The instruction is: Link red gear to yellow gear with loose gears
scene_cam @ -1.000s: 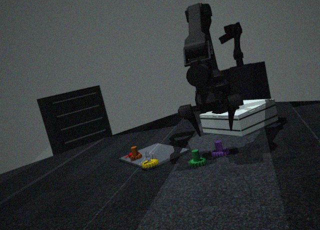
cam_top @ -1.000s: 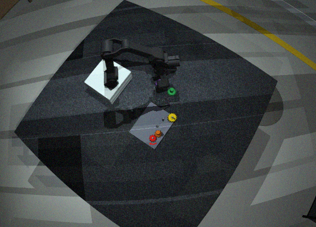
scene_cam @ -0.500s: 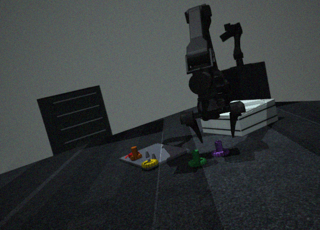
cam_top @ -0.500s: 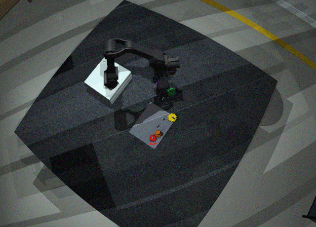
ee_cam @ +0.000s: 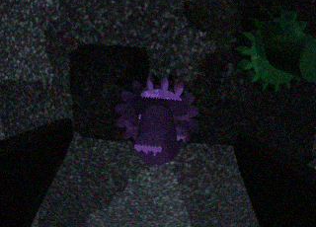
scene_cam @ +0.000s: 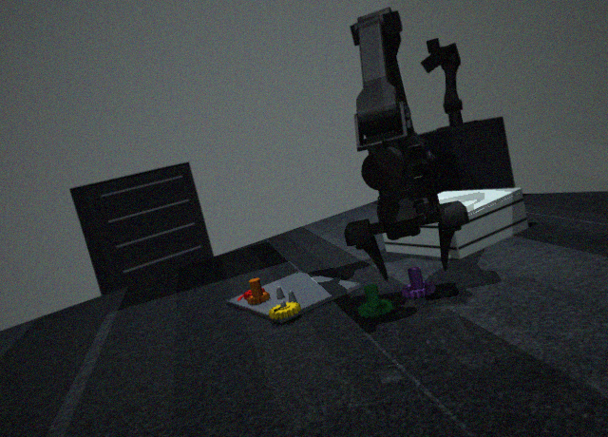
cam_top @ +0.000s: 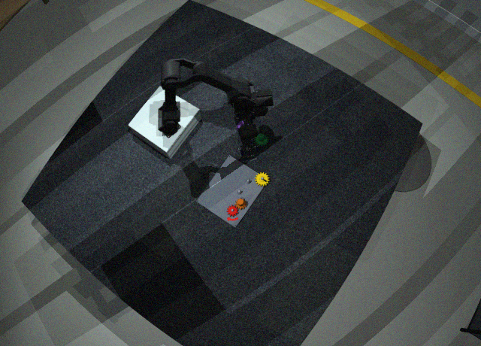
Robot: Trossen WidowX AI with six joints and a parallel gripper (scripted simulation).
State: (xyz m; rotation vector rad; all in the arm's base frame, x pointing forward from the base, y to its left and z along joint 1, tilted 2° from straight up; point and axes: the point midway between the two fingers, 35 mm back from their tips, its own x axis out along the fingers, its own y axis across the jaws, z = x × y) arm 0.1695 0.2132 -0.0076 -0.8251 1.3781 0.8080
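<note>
Now: the purple gear 10 mm below my gripper tip. The rest, counted from my gripper tip: orange gear 220 mm to the right, 210 mm ahead, 10 mm below; then yellow gear 200 mm ahead, 100 mm to the right, 10 mm below; then green gear 90 mm ahead, 10 mm to the left, 10 mm below.
</note>
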